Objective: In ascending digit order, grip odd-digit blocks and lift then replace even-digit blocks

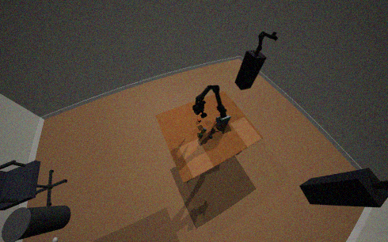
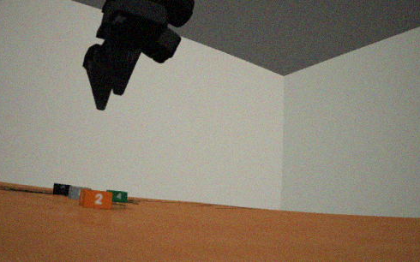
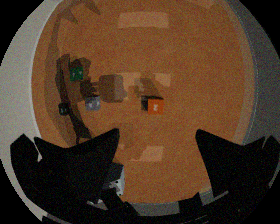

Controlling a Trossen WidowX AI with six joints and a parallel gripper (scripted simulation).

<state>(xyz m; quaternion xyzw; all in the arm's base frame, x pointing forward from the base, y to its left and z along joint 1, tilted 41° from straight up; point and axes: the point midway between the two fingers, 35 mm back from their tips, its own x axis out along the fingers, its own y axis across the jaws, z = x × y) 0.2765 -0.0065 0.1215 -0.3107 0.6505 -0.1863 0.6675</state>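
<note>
Now: the black block 5 cm behind my gripper tip, 25 cm to the left of it and 12 cm below it. Round my gripper tip: orange block (12 cm below); green block (5 cm ahead, 20 cm to the left, 12 cm below); grey block (2 cm behind, 14 cm to the left, 12 cm below).
</note>
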